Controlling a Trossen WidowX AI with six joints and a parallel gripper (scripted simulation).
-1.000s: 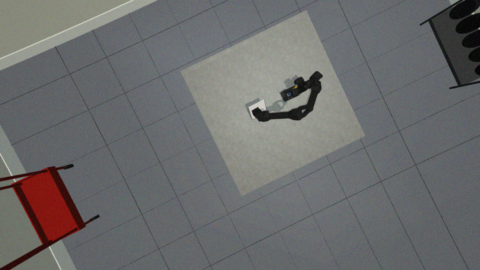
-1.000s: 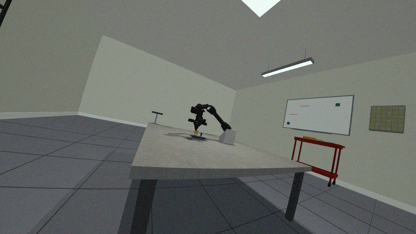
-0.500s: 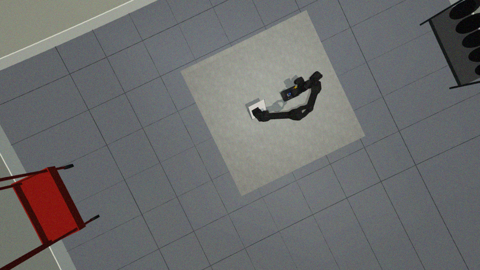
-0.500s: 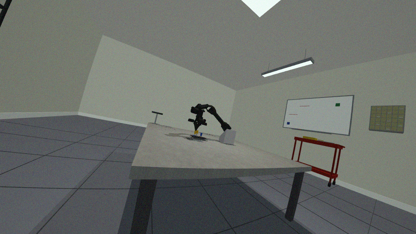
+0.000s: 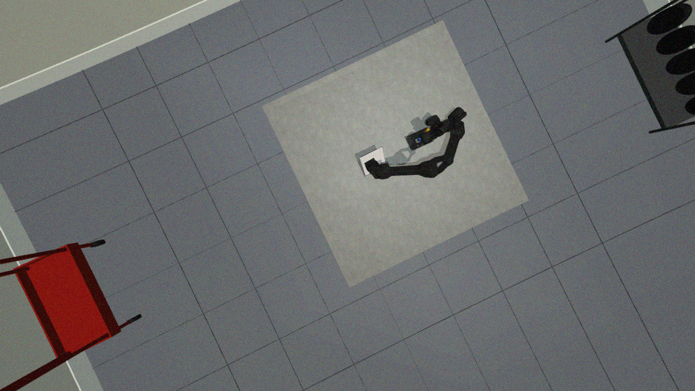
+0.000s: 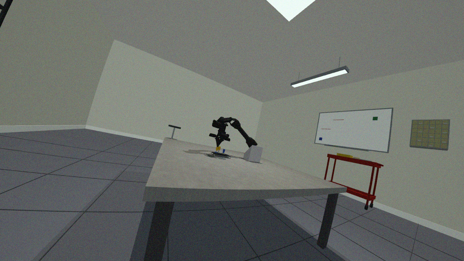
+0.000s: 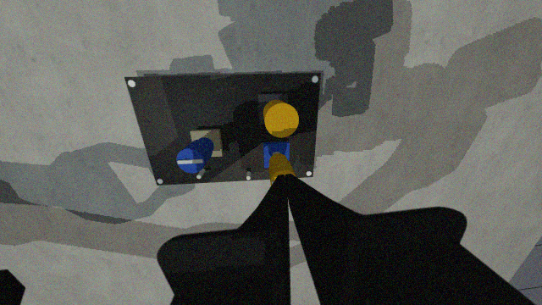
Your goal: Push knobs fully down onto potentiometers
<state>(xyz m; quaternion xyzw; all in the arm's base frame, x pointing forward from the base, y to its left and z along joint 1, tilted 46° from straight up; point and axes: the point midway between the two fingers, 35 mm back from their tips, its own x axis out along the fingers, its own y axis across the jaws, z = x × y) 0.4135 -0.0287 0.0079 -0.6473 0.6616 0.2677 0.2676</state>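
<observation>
Right now the blue knob is 60 mm behind my gripper tip, 20 mm to the left of it and 20 mm below it.
</observation>
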